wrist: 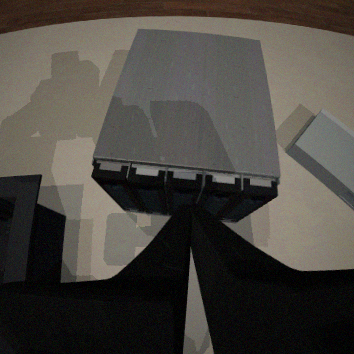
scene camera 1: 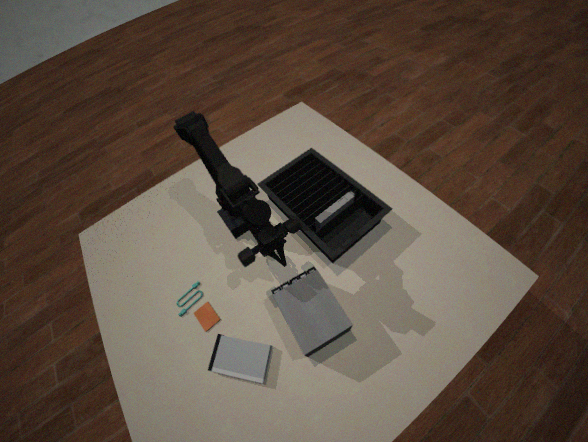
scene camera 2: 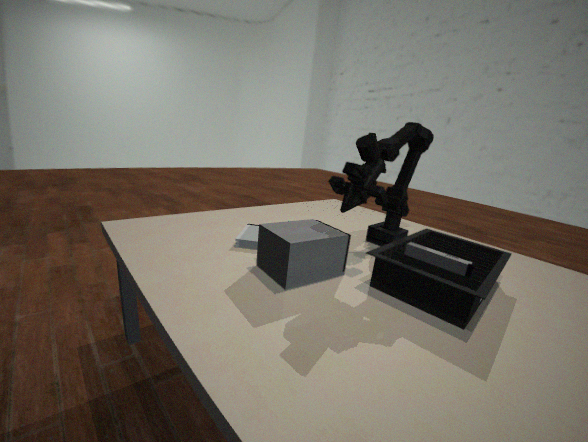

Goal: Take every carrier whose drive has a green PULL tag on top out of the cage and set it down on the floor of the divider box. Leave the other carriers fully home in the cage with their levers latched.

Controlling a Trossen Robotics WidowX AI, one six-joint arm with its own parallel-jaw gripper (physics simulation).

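Note:
The grey cage stands on the table. Several dark carrier fronts sit side by side in its open face; their levers and any PULL tags are too dark to read. The black divider box stands beside the cage. A light grey carrier is inside the divider box, next to the row of dividers; its tag cannot be made out. My gripper is shut and empty, above and in front of the cage's front face, overlapping the lower fronts in the wrist view.
A flat silver box with a dark end lies on the table near the cage. An orange square and a teal cable lie farther off. The arm's base stands beside the divider box.

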